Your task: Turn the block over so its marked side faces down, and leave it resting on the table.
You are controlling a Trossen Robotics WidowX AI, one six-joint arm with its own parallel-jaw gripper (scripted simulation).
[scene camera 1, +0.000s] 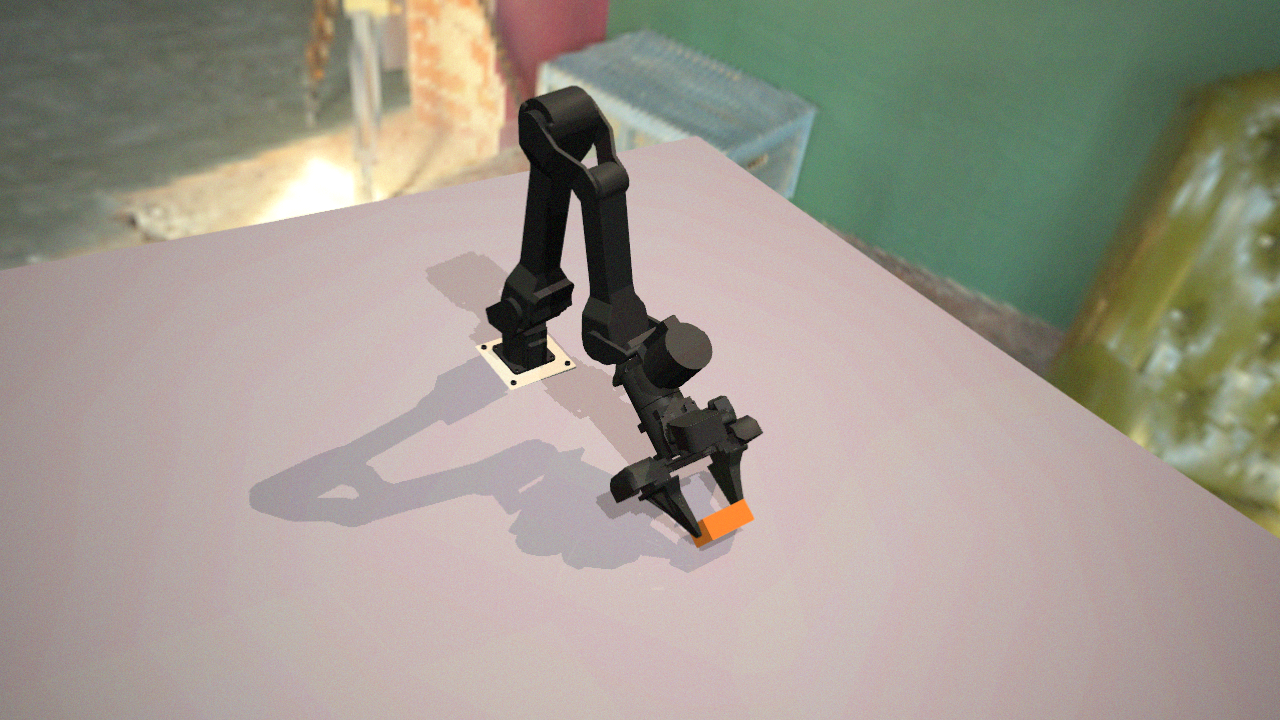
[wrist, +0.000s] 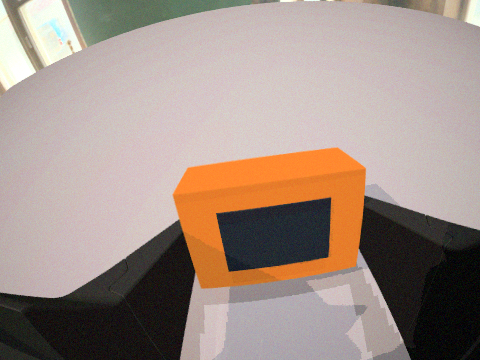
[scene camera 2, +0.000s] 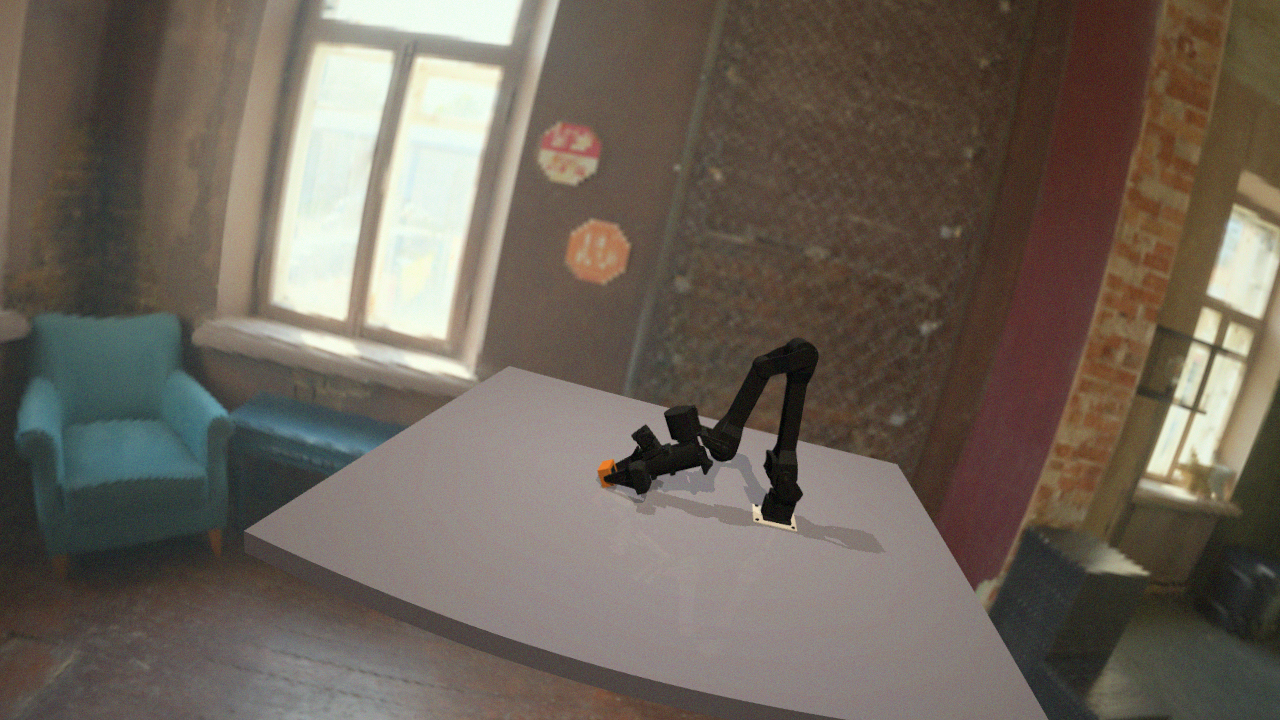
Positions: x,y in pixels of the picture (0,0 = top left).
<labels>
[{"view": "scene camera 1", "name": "my gripper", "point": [721,526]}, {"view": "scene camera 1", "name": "orange block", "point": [737,514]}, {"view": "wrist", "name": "my gripper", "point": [272,217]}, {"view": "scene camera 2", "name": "my gripper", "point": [607,474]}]
</labels>
